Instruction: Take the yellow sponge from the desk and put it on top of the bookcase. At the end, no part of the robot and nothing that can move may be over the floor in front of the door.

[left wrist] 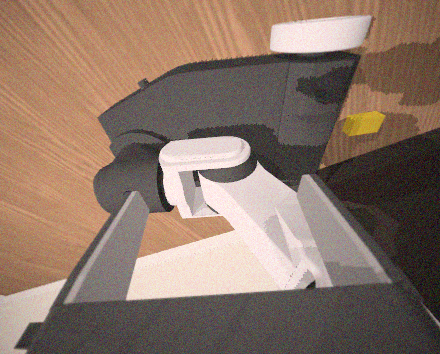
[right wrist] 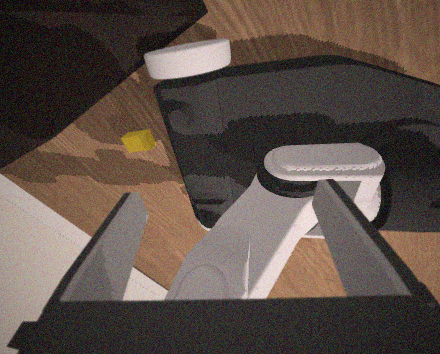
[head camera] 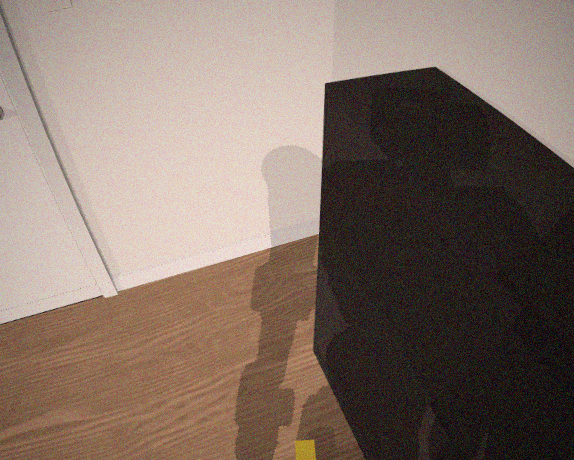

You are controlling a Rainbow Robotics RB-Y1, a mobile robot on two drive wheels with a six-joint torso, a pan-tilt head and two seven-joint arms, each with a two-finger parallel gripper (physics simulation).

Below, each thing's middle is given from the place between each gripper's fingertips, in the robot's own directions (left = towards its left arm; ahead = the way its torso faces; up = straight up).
The yellow sponge (left wrist: 369, 122) is 510 mm below my right hand, 430 mm ahead of it and 220 mm to the left of it.
Now: left hand 52 cm short of the yellow sponge, 24 cm to the left of it and 51 cm above it.
